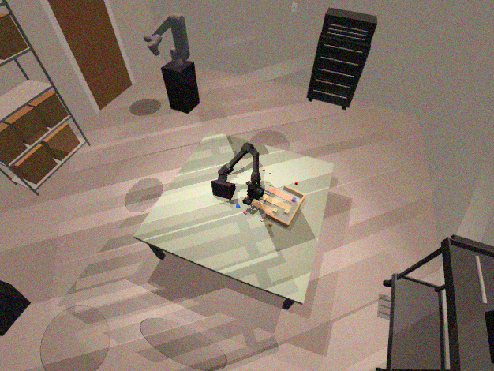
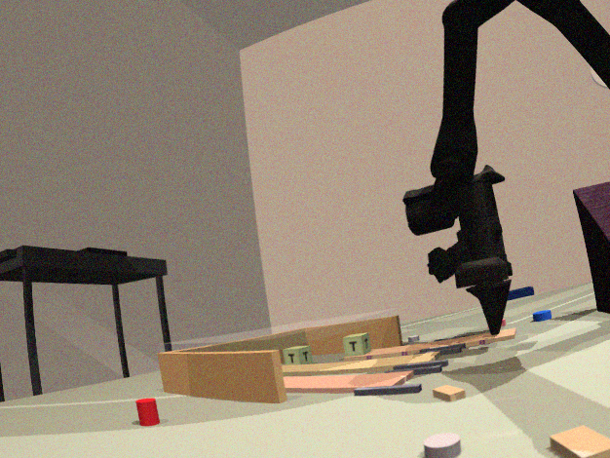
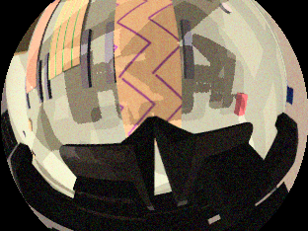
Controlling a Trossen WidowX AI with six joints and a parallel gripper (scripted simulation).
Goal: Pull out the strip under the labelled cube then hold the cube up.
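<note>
The blue disc lies 9 cm to the right of my gripper tip and 8 cm behind it. From my gripper tip the other things lie so: tan tile: 25 cm to the left, 3 cm ahead; then red cylinder: 33 cm to the left, 27 cm ahead, 1 cm above.
</note>
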